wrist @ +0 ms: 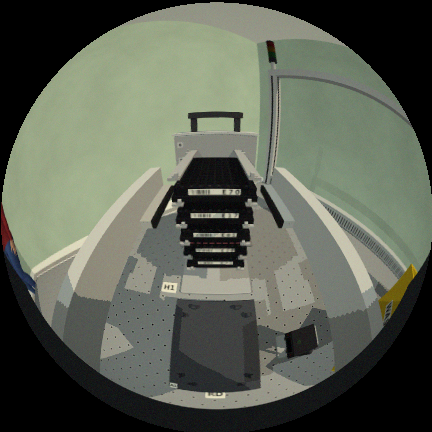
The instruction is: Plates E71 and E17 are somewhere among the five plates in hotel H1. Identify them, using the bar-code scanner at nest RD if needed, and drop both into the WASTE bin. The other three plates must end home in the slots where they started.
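Frame: origin at the arm's base, x left, y ahead, z down, level; metres.
Seen in the pictures: gripper, between the fingertips: (216,176).
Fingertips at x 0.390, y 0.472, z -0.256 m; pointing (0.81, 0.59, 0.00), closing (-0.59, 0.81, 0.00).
Observation:
Offsets run from my fingertips to a thing's top centre. "spot": to the spot under its first point.
Hotel H1 @(spot: dx +0.099, dy +0.122, dz -0.007 m) (240,141) stands ahead in the wrist view with five black plates stacked in its slots. The top plate @(dx +0.072, dy +0.049, dz +0.021 m) (215,192) has a label that reads E70. The second plate @(dx +0.072, dy +0.049, dz +0.049 m) (215,215) seems to read E17. The third plate's label @(spot: dx +0.021, dy +0.014, dz +0.081 m) (215,234) is blurred, perhaps E6 and another digit. The fourth plate @(dx +0.072, dy +0.049, dz +0.105 m) (215,250) and the bottom plate @(dx +0.072, dy +0.049, dz +0.133 m) (215,263) are too small to read. My gripper (216,176) points at the stack, drawn in to its narrow width, with a gap between the pads and no plate held. Nest RD @(dx -0.077, dy -0.060, dz +0.174 m) (215,340) is below, without a plate. Part of the yellow WASTE bin (397,292) shows at the right edge.
The dark box of the scanner @(dx -0.160, dy +0.032, dz +0.161 m) (301,341) stands right of nest RD. An H1 sign @(dx +0.085, dy -0.063, dz +0.243 m) (169,287) lies on the perforated deck before the hotel. A signal tower (271,52) and a grey frame post @(dx +0.315, dy +0.552, dz -0.324 m) (273,125) rise behind at the right. Part of a person (7,240) shows at the left edge.

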